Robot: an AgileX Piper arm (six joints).
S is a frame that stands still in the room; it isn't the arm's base.
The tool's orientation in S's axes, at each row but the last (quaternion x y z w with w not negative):
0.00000 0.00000 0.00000 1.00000
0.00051 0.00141 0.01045 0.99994
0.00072 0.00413 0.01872 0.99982
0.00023 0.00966 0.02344 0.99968
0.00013 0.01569 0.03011 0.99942
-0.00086 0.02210 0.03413 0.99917
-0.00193 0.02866 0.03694 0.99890
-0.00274 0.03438 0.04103 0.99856
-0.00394 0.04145 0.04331 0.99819
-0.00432 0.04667 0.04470 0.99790
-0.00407 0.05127 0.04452 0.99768
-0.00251 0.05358 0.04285 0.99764
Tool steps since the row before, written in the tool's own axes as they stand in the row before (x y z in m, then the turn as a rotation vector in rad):
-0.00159 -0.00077 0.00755 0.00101 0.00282 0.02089
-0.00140 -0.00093 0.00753 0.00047 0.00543 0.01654
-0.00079 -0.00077 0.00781 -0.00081 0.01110 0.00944
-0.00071 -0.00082 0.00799 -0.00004 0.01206 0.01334
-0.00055 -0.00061 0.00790 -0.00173 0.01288 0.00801
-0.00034 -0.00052 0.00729 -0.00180 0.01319 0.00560
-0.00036 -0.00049 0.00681 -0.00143 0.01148 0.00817
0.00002 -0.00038 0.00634 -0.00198 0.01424 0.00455
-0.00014 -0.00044 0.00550 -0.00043 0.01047 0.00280
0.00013 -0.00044 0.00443 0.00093 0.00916 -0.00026
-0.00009 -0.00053 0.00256 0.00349 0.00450 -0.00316
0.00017 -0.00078 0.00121 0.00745 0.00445 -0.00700
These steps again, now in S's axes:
-0.00159 -0.00077 0.00755 0.00101 0.00282 0.02089
-0.00136 -0.00097 0.00753 0.00040 0.00542 0.01654
-0.00070 -0.00081 0.00782 -0.00115 0.01105 0.00946
-0.00052 -0.00085 0.00800 -0.00035 0.01204 0.01335
-0.00026 -0.00064 0.00791 -0.00225 0.01276 0.00808
0.00002 -0.00052 0.00730 -0.00245 0.01305 0.00567
0.00007 -0.00047 0.00682 -0.00181 0.01139 0.00822
0.00048 -0.00032 0.00632 -0.00283 0.01407 0.00464
0.00035 -0.00039 0.00549 -0.00110 0.01043 0.00278
0.00058 -0.00037 0.00440 0.00008 0.00920 -0.00039
0.00022 -0.00050 0.00256 0.00273 0.00475 -0.00352
0.00036 -0.00075 0.00119 0.00625 0.00500 -0.00776

